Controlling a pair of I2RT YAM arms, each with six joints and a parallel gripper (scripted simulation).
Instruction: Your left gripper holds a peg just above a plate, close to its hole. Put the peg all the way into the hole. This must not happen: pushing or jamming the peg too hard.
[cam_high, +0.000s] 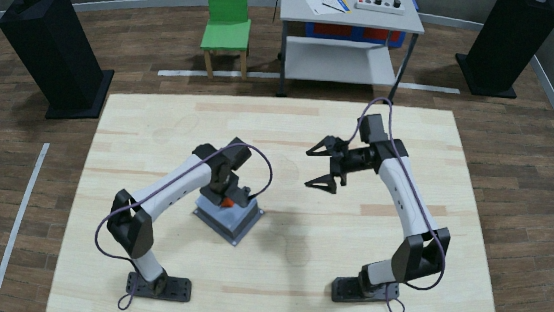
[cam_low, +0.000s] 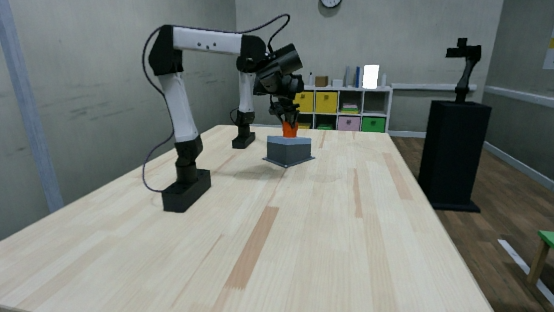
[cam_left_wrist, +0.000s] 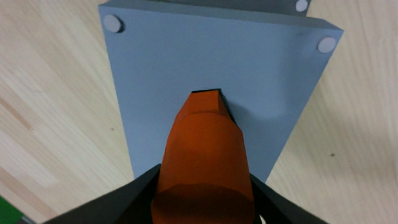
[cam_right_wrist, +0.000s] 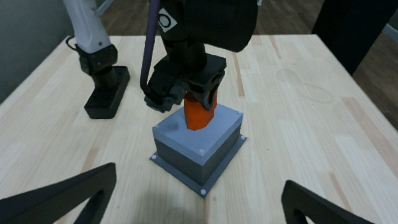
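Note:
The orange peg lies 2 cm below my left hand. Round my left hand: blue-grey plate (1 cm to the right, 7 cm below).

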